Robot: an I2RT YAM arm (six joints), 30 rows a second.
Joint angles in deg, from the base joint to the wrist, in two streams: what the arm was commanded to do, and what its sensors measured. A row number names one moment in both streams.
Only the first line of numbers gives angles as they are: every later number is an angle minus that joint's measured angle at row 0.
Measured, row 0:
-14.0 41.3 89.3 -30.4 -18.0 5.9
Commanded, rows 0 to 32:
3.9 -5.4 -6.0 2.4 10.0 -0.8
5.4 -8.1 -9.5 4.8 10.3 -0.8
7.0 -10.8 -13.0 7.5 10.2 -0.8
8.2 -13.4 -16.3 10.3 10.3 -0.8
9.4 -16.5 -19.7 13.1 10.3 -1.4
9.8 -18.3 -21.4 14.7 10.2 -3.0
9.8 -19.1 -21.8 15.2 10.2 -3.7
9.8 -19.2 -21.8 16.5 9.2 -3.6
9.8 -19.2 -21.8 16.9 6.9 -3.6
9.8 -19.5 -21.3 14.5 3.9 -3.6
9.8 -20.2 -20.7 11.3 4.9 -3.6
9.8 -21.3 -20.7 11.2 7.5 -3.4
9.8 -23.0 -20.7 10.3 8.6 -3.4
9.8 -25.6 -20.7 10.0 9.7 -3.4
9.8 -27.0 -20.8 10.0 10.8 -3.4
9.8 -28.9 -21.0 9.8 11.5 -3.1
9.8 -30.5 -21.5 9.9 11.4 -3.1
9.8 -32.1 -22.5 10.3 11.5 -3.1
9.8 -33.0 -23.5 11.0 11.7 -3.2
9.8 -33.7 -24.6 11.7 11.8 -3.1
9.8 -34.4 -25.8 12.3 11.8 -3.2
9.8 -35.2 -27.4 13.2 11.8 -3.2
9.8 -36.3 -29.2 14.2 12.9 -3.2
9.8 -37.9 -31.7 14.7 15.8 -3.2
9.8 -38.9 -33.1 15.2 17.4 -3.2
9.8 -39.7 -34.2 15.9 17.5 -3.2
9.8 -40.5 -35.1 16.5 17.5 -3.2
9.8 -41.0 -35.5 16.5 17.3 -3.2
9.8 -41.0 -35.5 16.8 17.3 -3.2
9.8 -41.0 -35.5 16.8 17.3 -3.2
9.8 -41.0 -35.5 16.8 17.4 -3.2
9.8 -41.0 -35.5 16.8 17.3 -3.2
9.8 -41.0 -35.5 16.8 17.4 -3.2
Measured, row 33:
9.5 -40.5 -35.1 16.6 16.4 -2.8
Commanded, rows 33 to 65:
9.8 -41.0 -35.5 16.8 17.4 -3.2
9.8 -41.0 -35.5 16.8 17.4 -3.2
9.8 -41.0 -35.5 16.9 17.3 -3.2
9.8 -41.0 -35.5 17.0 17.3 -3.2
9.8 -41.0 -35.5 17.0 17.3 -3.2
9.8 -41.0 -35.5 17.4 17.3 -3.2
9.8 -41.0 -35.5 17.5 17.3 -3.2
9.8 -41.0 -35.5 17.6 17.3 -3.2
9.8 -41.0 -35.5 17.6 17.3 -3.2
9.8 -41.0 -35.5 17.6 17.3 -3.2
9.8 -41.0 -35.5 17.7 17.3 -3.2
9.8 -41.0 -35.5 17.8 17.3 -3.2
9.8 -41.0 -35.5 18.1 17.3 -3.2
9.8 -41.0 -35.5 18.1 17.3 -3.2
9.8 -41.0 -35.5 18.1 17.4 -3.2
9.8 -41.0 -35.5 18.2 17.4 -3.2
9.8 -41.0 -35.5 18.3 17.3 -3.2
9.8 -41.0 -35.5 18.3 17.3 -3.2
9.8 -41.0 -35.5 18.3 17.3 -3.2
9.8 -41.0 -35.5 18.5 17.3 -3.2
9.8 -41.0 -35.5 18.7 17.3 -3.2
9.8 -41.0 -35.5 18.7 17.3 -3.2
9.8 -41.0 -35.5 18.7 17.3 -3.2
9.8 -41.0 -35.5 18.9 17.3 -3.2
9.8 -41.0 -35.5 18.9 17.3 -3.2
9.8 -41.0 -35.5 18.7 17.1 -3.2
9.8 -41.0 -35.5 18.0 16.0 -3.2
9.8 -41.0 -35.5 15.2 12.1 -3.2
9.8 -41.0 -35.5 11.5 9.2 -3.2
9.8 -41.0 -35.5 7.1 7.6 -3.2
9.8 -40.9 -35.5 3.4 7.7 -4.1
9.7 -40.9 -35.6 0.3 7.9 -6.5
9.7 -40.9 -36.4 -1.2 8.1 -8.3
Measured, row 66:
9.5 -40.5 -35.5 1.6 10.1 -3.7
